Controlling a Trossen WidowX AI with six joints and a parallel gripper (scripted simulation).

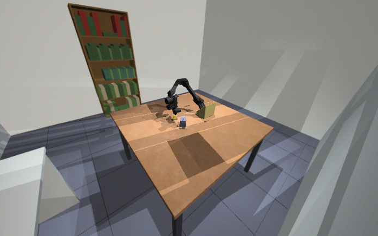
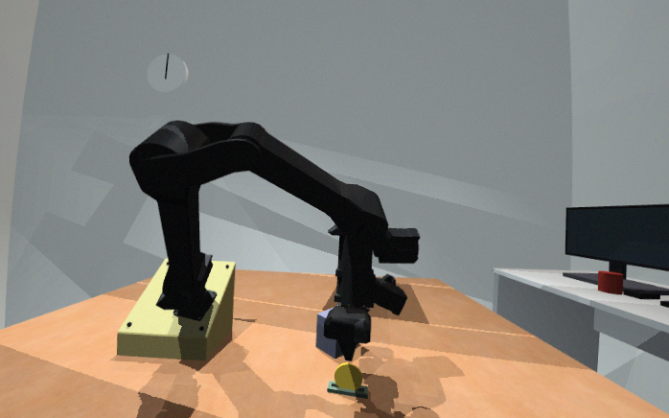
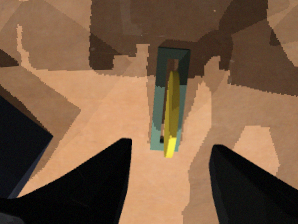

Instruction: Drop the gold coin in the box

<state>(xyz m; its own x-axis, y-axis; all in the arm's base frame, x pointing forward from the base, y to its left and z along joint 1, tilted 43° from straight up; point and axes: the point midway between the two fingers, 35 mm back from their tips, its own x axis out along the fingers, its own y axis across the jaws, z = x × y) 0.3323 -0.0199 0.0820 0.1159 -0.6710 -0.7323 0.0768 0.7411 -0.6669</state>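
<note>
The gold coin lies 4 cm below my gripper tip.
</note>
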